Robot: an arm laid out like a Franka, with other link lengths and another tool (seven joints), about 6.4 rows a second.
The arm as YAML. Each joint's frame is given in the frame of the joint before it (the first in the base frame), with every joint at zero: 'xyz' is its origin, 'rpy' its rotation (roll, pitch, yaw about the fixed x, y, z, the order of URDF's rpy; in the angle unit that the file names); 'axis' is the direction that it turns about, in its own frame. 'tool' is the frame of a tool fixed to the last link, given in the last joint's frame.
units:
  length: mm
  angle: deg
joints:
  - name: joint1
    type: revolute
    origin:
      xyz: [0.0, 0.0, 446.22]
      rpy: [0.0, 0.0, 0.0]
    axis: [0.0, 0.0, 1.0]
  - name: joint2
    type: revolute
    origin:
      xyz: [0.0, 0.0, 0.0]
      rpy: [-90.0, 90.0, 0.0]
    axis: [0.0, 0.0, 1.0]
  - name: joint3
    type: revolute
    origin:
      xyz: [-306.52, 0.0, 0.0]
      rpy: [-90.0, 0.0, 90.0]
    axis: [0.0, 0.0, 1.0]
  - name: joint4
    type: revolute
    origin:
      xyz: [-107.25, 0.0, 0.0]
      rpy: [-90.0, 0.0, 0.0]
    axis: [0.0, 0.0, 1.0]
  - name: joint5
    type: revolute
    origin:
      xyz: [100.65, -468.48, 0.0]
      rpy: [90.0, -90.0, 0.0]
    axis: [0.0, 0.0, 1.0]
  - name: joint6
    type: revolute
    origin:
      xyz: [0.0, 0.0, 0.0]
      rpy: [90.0, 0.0, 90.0]
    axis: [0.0, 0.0, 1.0]
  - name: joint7
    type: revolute
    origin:
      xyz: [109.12, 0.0, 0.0]
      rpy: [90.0, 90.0, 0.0]
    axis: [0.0, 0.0, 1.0]
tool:
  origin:
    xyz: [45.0, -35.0, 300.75]
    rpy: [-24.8, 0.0, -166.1]
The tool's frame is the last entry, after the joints.
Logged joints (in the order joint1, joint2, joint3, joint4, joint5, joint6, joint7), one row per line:
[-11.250 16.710 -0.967 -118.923 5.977 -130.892 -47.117]
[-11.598 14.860 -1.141 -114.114 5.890 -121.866 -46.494]
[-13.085 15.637 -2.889 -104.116 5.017 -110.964 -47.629]
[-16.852 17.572 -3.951 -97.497 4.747 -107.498 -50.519]
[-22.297 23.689 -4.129 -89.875 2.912 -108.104 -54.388]
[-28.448 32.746 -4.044 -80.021 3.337 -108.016 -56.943]
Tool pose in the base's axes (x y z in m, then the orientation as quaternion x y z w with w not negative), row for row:
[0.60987 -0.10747 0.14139 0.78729 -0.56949 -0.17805 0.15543]
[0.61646 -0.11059 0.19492 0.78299 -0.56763 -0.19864 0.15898]
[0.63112 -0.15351 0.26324 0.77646 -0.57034 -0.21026 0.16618]
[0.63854 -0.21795 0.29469 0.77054 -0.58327 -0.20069 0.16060]
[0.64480 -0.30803 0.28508 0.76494 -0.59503 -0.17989 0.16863]
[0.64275 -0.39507 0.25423 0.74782 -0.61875 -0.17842 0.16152]
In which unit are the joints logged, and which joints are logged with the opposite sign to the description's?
The joints are logged in degrees. Opposite sign: joint6.
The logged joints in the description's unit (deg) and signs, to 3 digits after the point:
[-11.250 16.710 -0.967 -118.923 5.977 130.892 -47.117]
[-11.598 14.860 -1.141 -114.114 5.890 121.866 -46.494]
[-13.085 15.637 -2.889 -104.116 5.017 110.964 -47.629]
[-16.852 17.572 -3.951 -97.497 4.747 107.498 -50.519]
[-22.297 23.689 -4.129 -89.875 2.912 108.104 -54.388]
[-28.448 32.746 -4.044 -80.021 3.337 108.016 -56.943]

